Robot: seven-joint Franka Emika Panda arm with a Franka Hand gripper.
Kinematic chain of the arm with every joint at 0, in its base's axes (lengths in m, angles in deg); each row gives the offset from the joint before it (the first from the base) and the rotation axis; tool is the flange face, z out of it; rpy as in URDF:
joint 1: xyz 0 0 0.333 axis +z
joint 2: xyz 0 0 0 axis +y
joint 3: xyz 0 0 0.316 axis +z
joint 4: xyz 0.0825 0 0 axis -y
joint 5: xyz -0.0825 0 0.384 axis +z
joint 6: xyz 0 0 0 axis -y
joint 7: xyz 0.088 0 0 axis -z
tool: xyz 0 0 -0.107 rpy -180 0 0
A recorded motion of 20 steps. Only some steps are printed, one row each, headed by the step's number.
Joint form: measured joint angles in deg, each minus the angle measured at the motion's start. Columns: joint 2, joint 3, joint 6, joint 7, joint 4, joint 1, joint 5.
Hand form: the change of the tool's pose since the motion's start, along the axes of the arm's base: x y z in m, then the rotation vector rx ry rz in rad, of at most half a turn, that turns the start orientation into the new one. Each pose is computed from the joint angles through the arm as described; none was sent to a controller.
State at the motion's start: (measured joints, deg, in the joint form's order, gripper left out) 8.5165 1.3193 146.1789 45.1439 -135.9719 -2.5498 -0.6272
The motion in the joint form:
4: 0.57 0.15 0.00 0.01 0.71 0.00 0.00
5: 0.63 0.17 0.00 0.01 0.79 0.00 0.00
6: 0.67 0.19 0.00 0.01 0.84 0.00 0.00
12: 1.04 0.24 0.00 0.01 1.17 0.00 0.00
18: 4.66 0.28 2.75 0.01 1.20 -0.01 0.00
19: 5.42 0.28 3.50 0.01 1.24 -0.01 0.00
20: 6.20 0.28 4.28 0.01 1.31 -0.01 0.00
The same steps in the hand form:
4: 0.0039 0.0013 -0.0004 0.0006 -0.0025 0.0024
5: 0.0044 0.0014 -0.0004 0.0007 -0.0028 0.0027
6: 0.0046 0.0016 -0.0004 0.0007 -0.0030 0.0030
12: 0.0063 0.0020 -0.0015 0.0011 -0.0023 0.0039
18: 0.0062 0.0025 -0.0295 0.0036 0.0123 0.0044
19: 0.0065 0.0026 -0.0350 0.0041 0.0117 0.0044
20: 0.0070 0.0026 -0.0403 0.0046 0.0105 0.0044

